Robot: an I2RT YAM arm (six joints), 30 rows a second.
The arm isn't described. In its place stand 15 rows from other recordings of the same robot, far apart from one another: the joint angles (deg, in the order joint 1, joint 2, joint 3, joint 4, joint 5, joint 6), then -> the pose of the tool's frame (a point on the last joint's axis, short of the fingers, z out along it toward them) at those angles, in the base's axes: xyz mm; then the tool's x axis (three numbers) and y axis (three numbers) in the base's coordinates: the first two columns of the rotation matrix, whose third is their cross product.
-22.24 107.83 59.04 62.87 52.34 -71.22 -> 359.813, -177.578, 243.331, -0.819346, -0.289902, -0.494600, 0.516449, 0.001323, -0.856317
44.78 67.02 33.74 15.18 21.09 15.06 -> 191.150, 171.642, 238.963, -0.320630, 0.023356, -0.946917, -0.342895, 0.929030, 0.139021
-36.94 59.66 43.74 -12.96 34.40 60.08 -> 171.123, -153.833, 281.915, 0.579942, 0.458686, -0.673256, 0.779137, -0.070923, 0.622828
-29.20 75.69 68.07 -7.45 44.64 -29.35 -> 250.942, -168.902, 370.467, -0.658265, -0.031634, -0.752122, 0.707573, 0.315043, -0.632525
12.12 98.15 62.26 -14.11 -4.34 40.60 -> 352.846, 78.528, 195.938, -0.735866, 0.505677, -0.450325, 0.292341, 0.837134, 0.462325
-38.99 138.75 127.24 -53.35 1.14 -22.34 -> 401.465, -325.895, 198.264, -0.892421, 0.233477, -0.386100, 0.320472, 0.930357, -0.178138
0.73 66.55 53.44 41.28 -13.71 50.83 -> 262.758, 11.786, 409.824, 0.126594, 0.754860, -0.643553, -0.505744, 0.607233, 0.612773
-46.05 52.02 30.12 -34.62 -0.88 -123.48 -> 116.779, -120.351, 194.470, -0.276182, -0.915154, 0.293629, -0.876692, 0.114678, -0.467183
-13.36 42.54 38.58 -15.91 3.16 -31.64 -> 171.819, -42.823, 297.697, -0.429025, -0.436460, -0.790848, 0.065893, 0.858062, -0.509301
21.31 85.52 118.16 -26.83 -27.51 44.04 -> 253.348, 116.478, 570.049, -0.453878, 0.484757, -0.747667, -0.605013, 0.448359, 0.657977
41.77 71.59 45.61 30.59 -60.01 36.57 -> 184.298, 205.950, 317.981, -0.533868, -0.077525, -0.842006, -0.820251, -0.194363, 0.537969
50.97 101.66 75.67 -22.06 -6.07 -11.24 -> 244.560, 307.662, 237.260, -0.300119, -0.678013, -0.670989, -0.892594, 0.447715, -0.053164
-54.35 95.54 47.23 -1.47 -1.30 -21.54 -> 189.498, -262.815, 149.540, -0.709085, 0.358836, -0.606988, 0.584311, 0.780868, -0.220965
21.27 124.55 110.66 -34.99 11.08 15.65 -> 462.458, 172.685, 248.306, -0.740256, -0.004084, -0.672313, -0.040018, 0.998476, 0.037997
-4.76 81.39 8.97 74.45 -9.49 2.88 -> 220.443, -12.466, 162.956, 0.031118, 0.047137, -0.998404, -0.084027, 0.995475, 0.044380
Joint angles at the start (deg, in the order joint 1, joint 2, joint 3, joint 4, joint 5, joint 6): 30.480 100.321 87.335 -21.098 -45.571 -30.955
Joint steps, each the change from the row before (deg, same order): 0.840 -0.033 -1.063 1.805 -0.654 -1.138; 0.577 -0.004 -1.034 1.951 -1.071 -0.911; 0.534 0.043 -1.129 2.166 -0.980 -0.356; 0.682 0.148 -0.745 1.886 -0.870 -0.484; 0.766 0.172 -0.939 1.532 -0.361 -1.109; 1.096 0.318 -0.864 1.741 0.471 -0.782; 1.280 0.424 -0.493 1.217 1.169 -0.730; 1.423 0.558 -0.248 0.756 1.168 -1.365; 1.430 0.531 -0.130 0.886 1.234 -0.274; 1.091 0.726 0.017 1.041 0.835 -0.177; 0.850 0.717 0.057 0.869 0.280 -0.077; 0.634 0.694 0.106 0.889 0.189 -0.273
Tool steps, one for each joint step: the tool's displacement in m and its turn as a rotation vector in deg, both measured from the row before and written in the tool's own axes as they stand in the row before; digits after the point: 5 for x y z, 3 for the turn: 0.00075 0.00401 0.00565 -1.046 -0.882 -2.019; 0.00103 0.00289 0.00442 -1.095 -1.177 -1.796; 0.00167 0.00260 0.00449 -0.948 -1.169 -1.282; 0.00027 0.00269 0.00504 -0.995 -1.132 -1.461; 0.00198 0.00350 0.00578 -0.854 -0.563 -1.679; 0.00155 0.00403 0.00789 -0.419 -0.240 -1.560; 0.00056 0.00422 0.00874 -0.116 0.249 -1.370; 0.00014 0.00482 0.00964 -0.388 0.388 -1.798; -0.00108 0.00462 0.00937 -0.224 0.262 -0.918; -0.00010 0.00286 0.00833 -0.180 0.033 -0.783; 0.00036 0.00231 0.00708 -0.450 -0.183 -0.513; 0.00060 0.00132 0.00589 -0.285 -0.235 -0.698
